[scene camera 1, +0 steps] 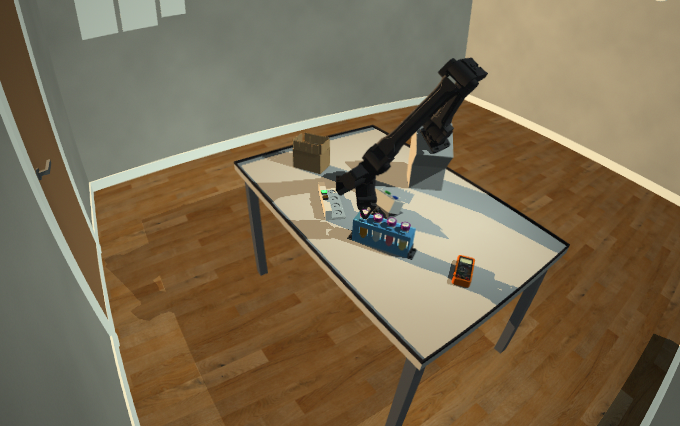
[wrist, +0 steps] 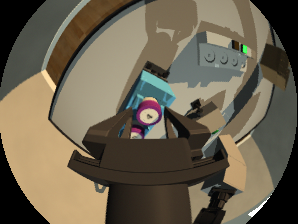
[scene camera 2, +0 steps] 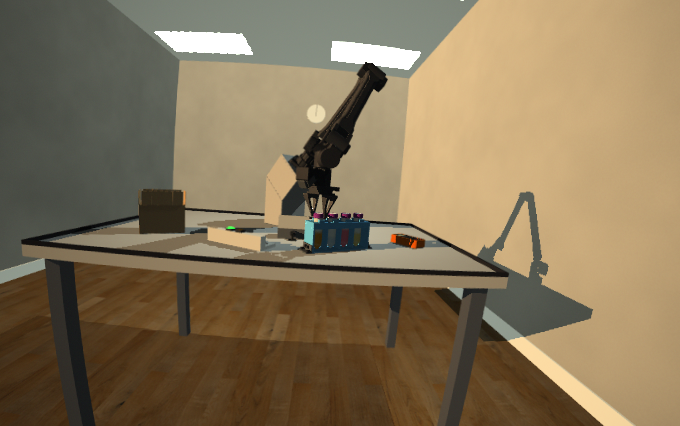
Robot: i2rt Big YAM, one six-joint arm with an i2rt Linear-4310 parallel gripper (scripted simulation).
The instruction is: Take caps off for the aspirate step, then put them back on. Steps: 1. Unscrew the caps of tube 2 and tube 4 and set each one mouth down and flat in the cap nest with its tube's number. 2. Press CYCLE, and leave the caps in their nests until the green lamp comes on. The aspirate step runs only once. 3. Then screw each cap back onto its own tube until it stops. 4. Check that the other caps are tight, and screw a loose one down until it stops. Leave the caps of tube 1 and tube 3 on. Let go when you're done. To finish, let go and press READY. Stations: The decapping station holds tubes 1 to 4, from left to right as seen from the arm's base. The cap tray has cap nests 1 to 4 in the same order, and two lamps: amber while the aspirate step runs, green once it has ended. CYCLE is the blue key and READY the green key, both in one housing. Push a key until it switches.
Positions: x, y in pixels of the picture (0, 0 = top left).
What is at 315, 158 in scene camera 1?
A cardboard box.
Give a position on a key housing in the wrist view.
At 211, 117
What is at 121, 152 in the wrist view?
My gripper.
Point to a cardboard box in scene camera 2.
At 161, 211
